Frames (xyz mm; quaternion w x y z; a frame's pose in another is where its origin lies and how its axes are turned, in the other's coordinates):
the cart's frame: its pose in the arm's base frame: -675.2 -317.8 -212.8 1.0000 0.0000 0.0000 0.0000
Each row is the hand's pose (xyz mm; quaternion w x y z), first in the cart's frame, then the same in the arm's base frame.
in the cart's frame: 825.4 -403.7 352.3 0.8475 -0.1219 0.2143 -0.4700
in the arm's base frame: 150.2 -721.5 139.5 0.8475 -0.1219 0.2143 -0.4700
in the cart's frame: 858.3 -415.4 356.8 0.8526 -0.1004 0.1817 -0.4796
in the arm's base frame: 183.1 -733.2 144.0 0.8526 -0.1004 0.1817 -0.4796
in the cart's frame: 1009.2 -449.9 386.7 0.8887 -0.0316 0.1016 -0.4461
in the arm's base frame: 334.0 -767.7 173.9 0.8886 -0.0316 0.1016 -0.4461
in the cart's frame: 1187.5 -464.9 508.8 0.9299 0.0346 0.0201 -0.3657
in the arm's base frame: 512.3 -782.7 296.0 0.9299 0.0346 0.0201 -0.3657
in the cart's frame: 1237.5 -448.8 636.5 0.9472 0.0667 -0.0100 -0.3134
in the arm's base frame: 562.3 -766.6 423.7 0.9472 0.0667 -0.0100 -0.3134
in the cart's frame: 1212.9 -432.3 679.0 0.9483 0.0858 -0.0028 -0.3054
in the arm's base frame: 537.7 -750.1 466.2 0.9483 0.0858 -0.0028 -0.3054
